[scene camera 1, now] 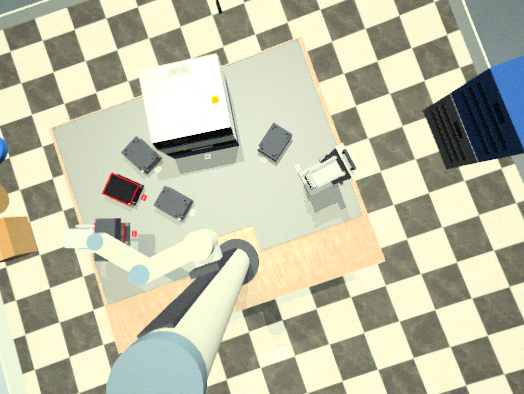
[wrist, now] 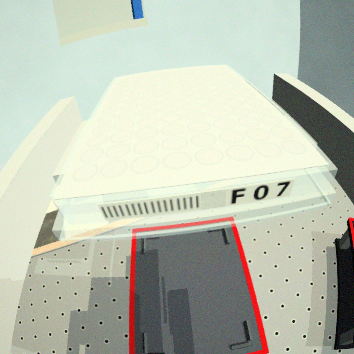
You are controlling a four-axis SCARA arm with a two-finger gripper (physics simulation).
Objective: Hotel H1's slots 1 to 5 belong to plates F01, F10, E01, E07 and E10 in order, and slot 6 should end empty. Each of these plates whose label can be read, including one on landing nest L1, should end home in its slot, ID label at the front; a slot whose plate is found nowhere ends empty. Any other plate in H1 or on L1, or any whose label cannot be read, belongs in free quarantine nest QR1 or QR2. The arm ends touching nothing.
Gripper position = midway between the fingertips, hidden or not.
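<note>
Wrist view: a plate F07 point(wrist: 187, 149) and a quarantine nest QR2 point(wrist: 192, 285) visible, together with the gripper point(wrist: 176, 96).
</note>
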